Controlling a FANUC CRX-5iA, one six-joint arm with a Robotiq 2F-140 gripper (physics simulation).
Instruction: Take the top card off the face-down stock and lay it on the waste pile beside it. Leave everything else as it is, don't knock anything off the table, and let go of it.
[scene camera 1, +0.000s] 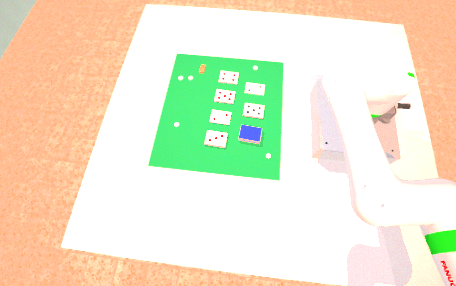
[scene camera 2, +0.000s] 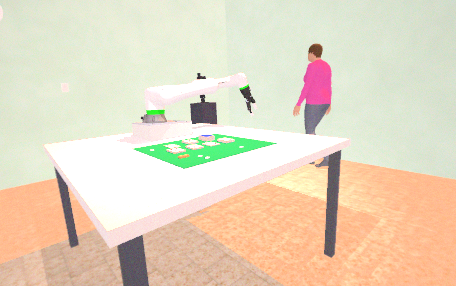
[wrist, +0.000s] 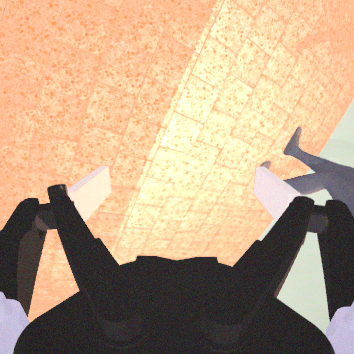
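Where they show: gripper, fingertip midpoint: (scene camera 2: 254, 112) (wrist: 181, 179); arm's base at its link origin: (scene camera 2: 156, 122).
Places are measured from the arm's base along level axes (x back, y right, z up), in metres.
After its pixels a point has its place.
The face-down stock (scene camera 1: 250, 133) {x -0.447, y -0.081, z -0.069 m} (scene camera 2: 206, 137) {x -0.474, y -0.054, z -0.075 m} is a thick stack with a blue top, on the right part of the green mat (scene camera 1: 195, 160) {x -0.673, y -0.197, z -0.096 m} (scene camera 2: 187, 164) {x -0.784, y 0.332, z -0.096 m}. A face-up pile with black pips (scene camera 1: 254, 110) {x -0.428, y 0.040, z -0.085 m} lies beside it on one side, and a face-up pile with red pips (scene camera 1: 216, 139) {x -0.589, y -0.107, z -0.081 m} on another. I cannot tell from the views which is the waste pile. My gripper (scene camera 2: 252, 111) {x -0.143, y -0.993, z -0.005 m} (wrist: 181, 179) {x -0.143, y -0.993, z -0.005 m} is open and empty. It hangs in the air well away from the stock, pointing down at a slant, with floor behind its fingers in the wrist view. It does not show in scene camera 1.
Several other face-up piles, such as one with red pips (scene camera 1: 225, 96) {x -0.559, y 0.113, z -0.088 m}, share the mat. A small orange block (scene camera 1: 202, 69) {x -0.675, y 0.265, z -0.088 m} (scene camera 2: 184, 156) {x -0.686, y 0.273, z -0.090 m} and several white discs lie on it too. The arm's base (scene camera 2: 160, 131) {x -0.171, y 0.077, z -0.043 m} stands on the white table (scene camera 1: 200, 215) {x -0.637, y -0.416, z -0.098 m}. A person in pink (scene camera 2: 318, 82) stands behind the table.
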